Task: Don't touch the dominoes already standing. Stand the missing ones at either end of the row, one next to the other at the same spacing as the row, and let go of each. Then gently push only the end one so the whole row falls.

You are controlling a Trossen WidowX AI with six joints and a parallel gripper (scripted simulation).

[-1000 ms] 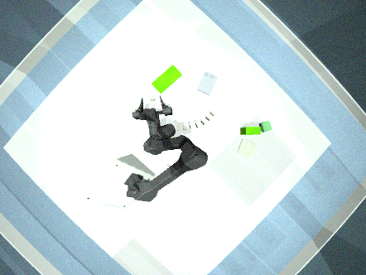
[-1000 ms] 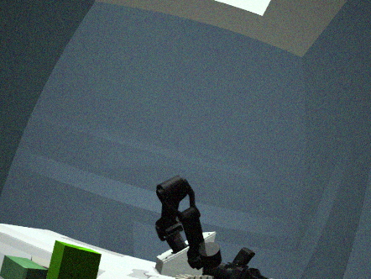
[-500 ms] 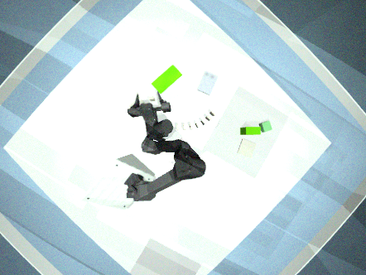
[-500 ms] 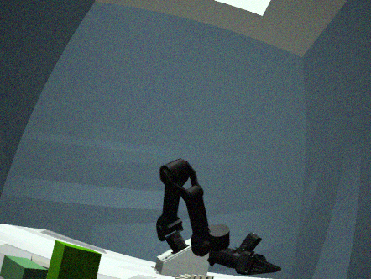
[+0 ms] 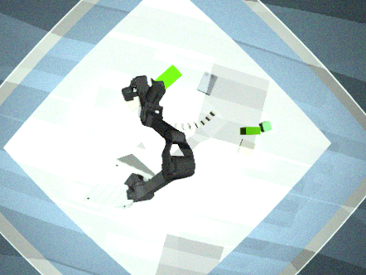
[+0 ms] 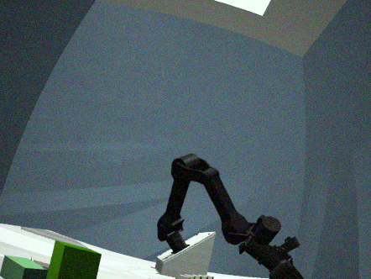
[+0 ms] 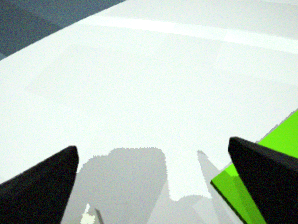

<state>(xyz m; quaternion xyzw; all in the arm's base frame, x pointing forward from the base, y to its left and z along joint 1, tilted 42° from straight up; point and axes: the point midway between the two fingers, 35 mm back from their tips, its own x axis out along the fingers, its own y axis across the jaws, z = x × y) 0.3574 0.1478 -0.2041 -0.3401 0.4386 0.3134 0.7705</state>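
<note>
Now: the flat bright green block 9 cm ahead of my gripper tip, 8 cm to the right of it and 5 cm below it. From my gripper tip the other things lie so: grey block (25 cm to the right, 21 cm ahead, 5 cm below); pale green cube (63 cm to the right, 22 cm ahead, 4 cm below).
</note>
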